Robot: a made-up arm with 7 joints. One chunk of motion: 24 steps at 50 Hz.
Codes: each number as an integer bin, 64 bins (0 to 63) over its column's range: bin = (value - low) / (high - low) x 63, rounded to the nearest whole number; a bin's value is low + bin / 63 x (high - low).
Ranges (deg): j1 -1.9..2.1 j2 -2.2..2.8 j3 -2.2..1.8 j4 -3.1..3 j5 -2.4..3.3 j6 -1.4..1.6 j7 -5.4..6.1
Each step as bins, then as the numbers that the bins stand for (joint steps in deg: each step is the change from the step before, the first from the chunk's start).
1 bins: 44 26 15 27 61 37 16
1 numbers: 0.894 -0.137 -1.248 -0.486 3.119 0.362 -2.479
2 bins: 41 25 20 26 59 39 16
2 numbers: 0.703 -0.216 -0.930 -0.583 2.938 0.457 -2.479
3 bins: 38 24 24 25 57 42 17
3 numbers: 0.513 -0.295 -0.676 -0.679 2.757 0.600 -2.297
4 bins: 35 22 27 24 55 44 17
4 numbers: 0.322 -0.454 -0.486 -0.776 2.576 0.695 -2.297
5 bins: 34 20 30 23 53 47 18
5 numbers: 0.259 -0.613 -0.295 -0.873 2.395 0.838 -2.114
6 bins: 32 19 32 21 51 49 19
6 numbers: 0.132 -0.692 -0.168 -1.067 2.214 0.933 -1.932
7 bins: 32 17 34 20 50 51 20
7 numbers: 0.132 -0.851 -0.041 -1.163 2.124 1.029 -1.749
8 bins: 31 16 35 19 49 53 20
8 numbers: 0.068 -0.930 0.022 -1.260 2.033 1.124 -1.749
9 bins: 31 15 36 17 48 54 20
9 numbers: 0.068 -1.010 0.086 -1.454 1.943 1.171 -1.749
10 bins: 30 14 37 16 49 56 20
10 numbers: 0.005 -1.089 0.149 -1.551 2.033 1.267 -1.749
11 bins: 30 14 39 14 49 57 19
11 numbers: 0.005 -1.089 0.276 -1.744 2.033 1.314 -1.932
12 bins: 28 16 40 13 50 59 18
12 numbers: -0.122 -0.930 0.340 -1.841 2.124 1.410 -2.114
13 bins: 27 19 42 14 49 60 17
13 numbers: -0.186 -0.692 0.467 -1.744 2.033 1.457 -2.297
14 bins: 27 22 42 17 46 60 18
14 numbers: -0.186 -0.454 0.467 -1.454 1.762 1.457 -2.114
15 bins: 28 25 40 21 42 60 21
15 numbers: -0.122 -0.216 0.340 -1.067 1.400 1.457 -1.567
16 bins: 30 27 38 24 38 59 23
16 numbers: 0.005 -0.057 0.213 -0.776 1.038 1.410 -1.202
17 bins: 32 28 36 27 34 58 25
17 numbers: 0.132 0.022 0.086 -0.486 0.676 1.362 -0.837
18 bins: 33 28 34 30 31 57 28
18 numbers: 0.195 0.022 -0.041 -0.195 0.405 1.314 -0.289
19 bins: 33 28 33 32 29 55 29
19 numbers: 0.195 0.022 -0.105 -0.002 0.224 1.219 -0.106
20 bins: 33 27 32 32 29 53 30
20 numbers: 0.195 -0.057 -0.168 -0.002 0.224 1.124 0.076
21 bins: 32 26 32 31 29 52 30
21 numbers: 0.132 -0.137 -0.168 -0.098 0.224 1.076 0.076
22 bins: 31 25 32 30 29 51 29
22 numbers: 0.068 -0.216 -0.168 -0.195 0.224 1.029 -0.106
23 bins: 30 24 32 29 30 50 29
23 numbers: 0.005 -0.295 -0.168 -0.292 0.314 0.981 -0.106
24 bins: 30 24 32 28 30 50 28
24 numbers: 0.005 -0.295 -0.168 -0.389 0.314 0.981 -0.289
